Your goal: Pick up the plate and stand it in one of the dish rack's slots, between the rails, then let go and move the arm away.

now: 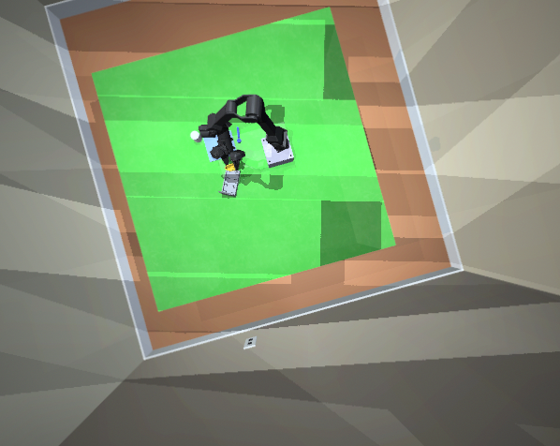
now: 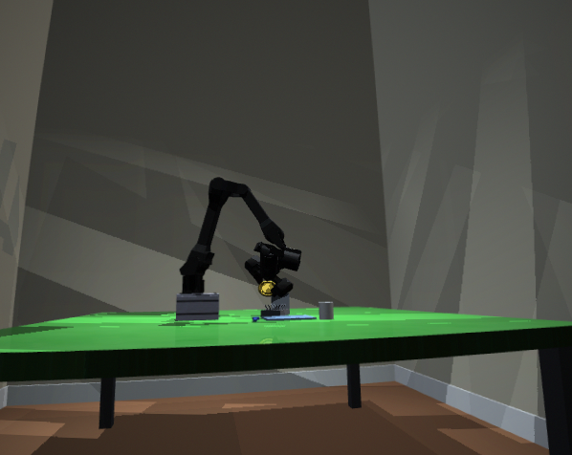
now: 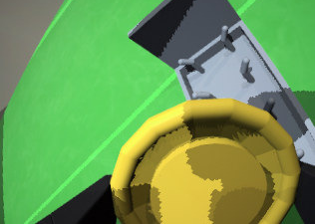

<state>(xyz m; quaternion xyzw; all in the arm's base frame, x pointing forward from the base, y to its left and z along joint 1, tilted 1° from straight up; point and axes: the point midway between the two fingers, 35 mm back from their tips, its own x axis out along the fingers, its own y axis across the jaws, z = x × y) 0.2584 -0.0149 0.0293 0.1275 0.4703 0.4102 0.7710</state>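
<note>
The grey dish rack lies 70 mm below my gripper tip, 40 mm to the left of it and 40 mm ahead of it. Round my gripper tip: yellow plate 10 mm to the right, 10 mm above; blue spoon 160 mm to the right, 90 mm below, 90 mm behind; light blue mat 160 mm to the right, 90 mm below, 10 mm ahead.
</note>
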